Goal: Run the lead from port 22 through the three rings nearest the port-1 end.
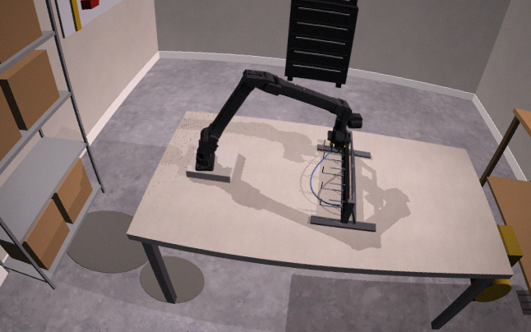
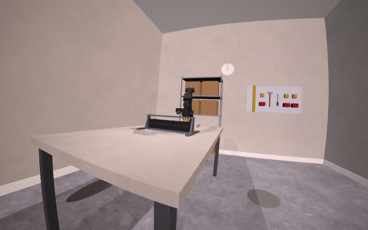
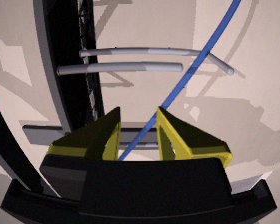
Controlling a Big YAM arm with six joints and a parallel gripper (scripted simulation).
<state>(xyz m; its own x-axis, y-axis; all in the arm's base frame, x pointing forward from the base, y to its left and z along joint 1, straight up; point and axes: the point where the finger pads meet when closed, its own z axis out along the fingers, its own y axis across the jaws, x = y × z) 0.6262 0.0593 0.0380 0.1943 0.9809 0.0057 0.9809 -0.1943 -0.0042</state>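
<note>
My hand is 30 mm short of the dark rack, 160 mm to the left of it and 10 mm above it.
</note>
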